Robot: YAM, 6 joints.
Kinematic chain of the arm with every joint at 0, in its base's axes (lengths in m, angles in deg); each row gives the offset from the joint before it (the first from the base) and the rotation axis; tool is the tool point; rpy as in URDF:
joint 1: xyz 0 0 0.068 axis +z
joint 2: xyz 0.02 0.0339 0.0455 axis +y
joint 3: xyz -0.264 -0.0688 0 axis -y
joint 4: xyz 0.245 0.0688 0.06 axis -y
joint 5: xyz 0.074 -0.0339 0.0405 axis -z
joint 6: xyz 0.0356 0 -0.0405 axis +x
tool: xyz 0 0 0 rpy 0 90 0
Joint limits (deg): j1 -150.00..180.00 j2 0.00..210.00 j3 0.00..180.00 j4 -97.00..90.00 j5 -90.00..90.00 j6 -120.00..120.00
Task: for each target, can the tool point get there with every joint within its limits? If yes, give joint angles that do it. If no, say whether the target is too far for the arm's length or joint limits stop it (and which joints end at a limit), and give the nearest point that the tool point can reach.
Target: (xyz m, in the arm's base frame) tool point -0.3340 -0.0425 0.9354
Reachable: no: too far | nearest point -0.2432 -0.0052 0.6978 | short by 0.257 m
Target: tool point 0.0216 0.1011 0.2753
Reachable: yes | joints 70.44 26.55 37.04 -44.47 -22.20 25.11
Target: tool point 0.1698 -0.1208 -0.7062
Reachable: no: too far | nearest point 0.1854 -0.1319 -0.3797 | short by 0.327 m
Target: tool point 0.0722 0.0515 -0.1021
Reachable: yes | joints 57.24 169.41 37.20 -19.00 67.16 67.85
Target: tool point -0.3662 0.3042 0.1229
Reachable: yes | joints 138.11 137.48 108.60 -51.45 -30.45 86.41
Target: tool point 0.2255 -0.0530 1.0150
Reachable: no: too far | nearest point 0.1587 -0.0373 0.7228 | short by 0.300 m
